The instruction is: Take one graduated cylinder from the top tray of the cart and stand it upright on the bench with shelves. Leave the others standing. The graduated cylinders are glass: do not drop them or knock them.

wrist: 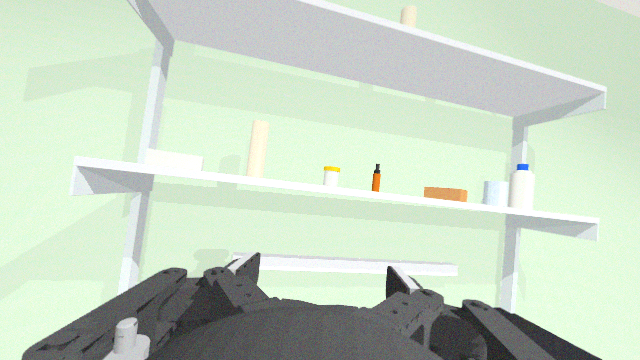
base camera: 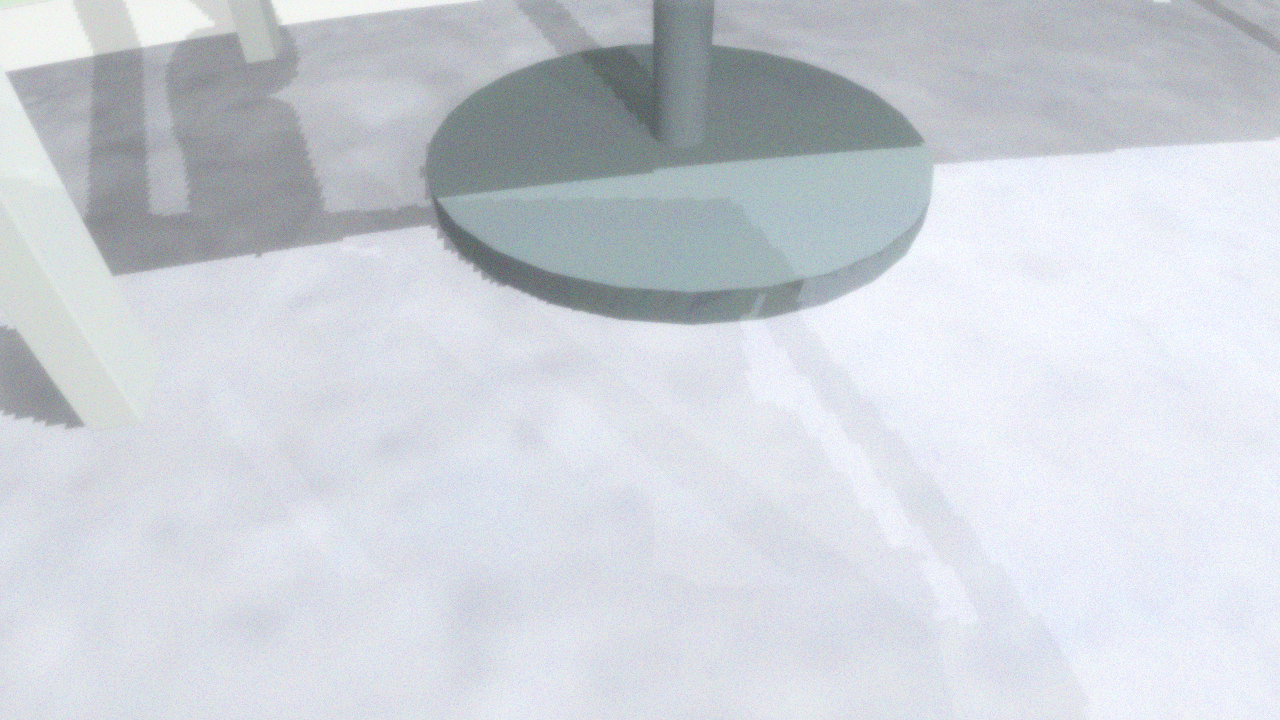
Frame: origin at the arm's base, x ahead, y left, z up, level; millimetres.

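Where they show: gripper, fingertip midpoint: [wrist: 322,273].
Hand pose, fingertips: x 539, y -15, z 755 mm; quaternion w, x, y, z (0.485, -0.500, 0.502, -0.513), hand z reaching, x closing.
Note:
Each offset is from my fingertips to the top centre of the thing. "spot": to the spot under its first point.
My gripper [wrist: 322,273] is open in the wrist view, its two fingers wide apart at the bottom, with nothing between them. Behind and above it are the bench's shelves: a lower shelf [wrist: 295,185] and an upper shelf [wrist: 350,55], both white, on upright posts against a pale green wall. The graduated cylinders, the cart's top tray and the bench top do not show in either view. The gripper does not show in the base camera view.
The lower shelf holds a beige cylinder @[537 mm ahead, 222 mm left, 246 mm up] [wrist: 258,148], a yellow-capped jar @[521 mm ahead, 15 mm right, 128 mm up] [wrist: 331,176], an orange bottle @[560 mm ahead, 162 mm right, 160 mm up] [wrist: 376,181], an orange box @[597 mm ahead, 404 mm right, 108 mm up] [wrist: 445,194] and a blue-capped white bottle @[728 mm ahead, 770 mm right, 246 mm up] [wrist: 521,189]. In the base camera view, a round grey-green pedestal base [base camera: 572,241] stands ahead, with a pale leg @[spot: 124 mm back, 359 mm left, 1046 mm down] [base camera: 71,295] at left.

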